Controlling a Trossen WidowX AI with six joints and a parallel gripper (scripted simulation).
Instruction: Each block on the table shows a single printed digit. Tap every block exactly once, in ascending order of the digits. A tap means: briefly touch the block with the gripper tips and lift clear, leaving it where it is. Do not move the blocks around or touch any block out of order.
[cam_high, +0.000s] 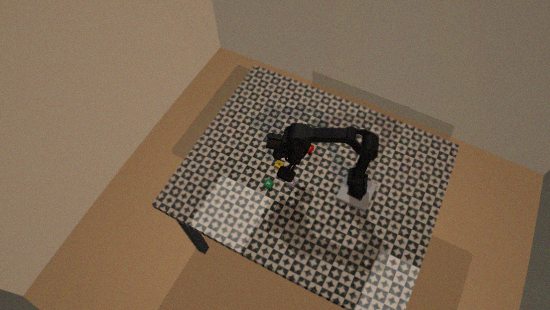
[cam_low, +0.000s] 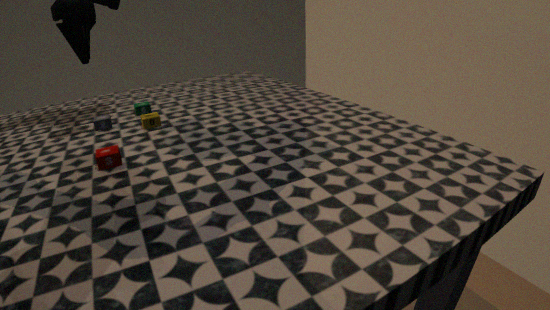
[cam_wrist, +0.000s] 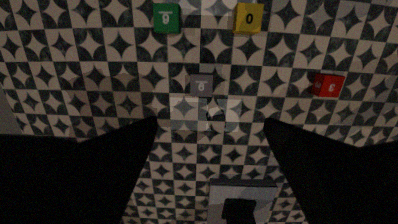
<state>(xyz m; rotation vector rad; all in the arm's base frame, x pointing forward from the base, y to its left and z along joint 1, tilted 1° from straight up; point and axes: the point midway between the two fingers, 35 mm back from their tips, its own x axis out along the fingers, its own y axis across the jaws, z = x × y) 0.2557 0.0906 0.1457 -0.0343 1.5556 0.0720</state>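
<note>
Right now my gripper tip is 120 mm above the yellow block, 90 mm short of it and 40 mm to the left of it. Round my gripper tip: grey block 120 mm below, 10 mm to the left; red block 190 mm to the right, 120 mm below, 20 mm ahead; green block 120 mm below, 90 mm ahead, 60 mm to the left.
</note>
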